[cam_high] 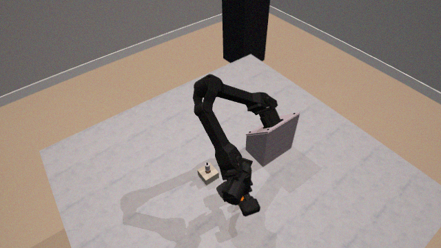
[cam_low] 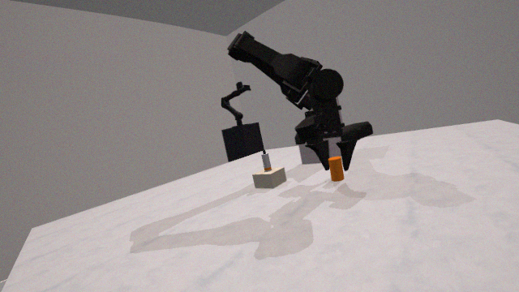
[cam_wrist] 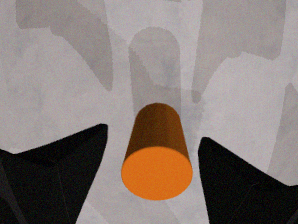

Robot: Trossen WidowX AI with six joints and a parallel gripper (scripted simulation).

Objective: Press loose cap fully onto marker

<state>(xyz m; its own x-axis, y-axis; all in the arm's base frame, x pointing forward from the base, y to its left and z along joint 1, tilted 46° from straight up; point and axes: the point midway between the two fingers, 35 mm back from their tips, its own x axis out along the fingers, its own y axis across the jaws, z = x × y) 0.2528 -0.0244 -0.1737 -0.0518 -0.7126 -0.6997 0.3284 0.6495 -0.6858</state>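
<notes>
The orange cap is right at my gripper tip. Also, from my gripper tip: beige holder block (2 cm ahead, 18 cm to the right).
</notes>
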